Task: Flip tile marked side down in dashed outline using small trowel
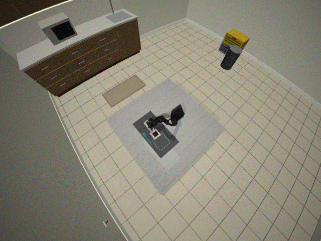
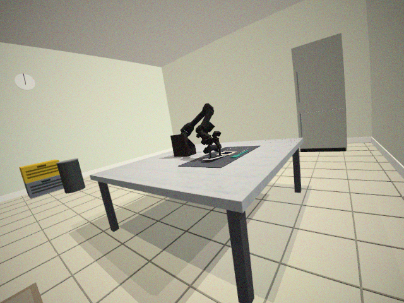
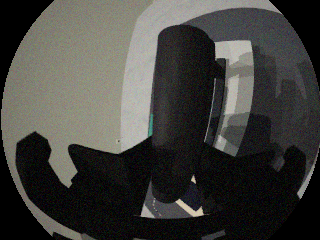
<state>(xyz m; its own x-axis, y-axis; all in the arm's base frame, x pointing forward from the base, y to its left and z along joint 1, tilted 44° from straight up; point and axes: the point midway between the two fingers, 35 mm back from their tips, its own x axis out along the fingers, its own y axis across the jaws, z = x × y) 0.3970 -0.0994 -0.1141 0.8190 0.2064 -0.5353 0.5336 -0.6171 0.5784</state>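
The tile lies 12 cm to the left of my gripper tip, 5 cm below it and 1 cm behind it. From my gripper tip the other things lie so: teal strip: 11 cm ahead, 6 cm to the left, 5 cm below; then trowel: 3 cm behind, 1 cm to the left, 1 cm below.
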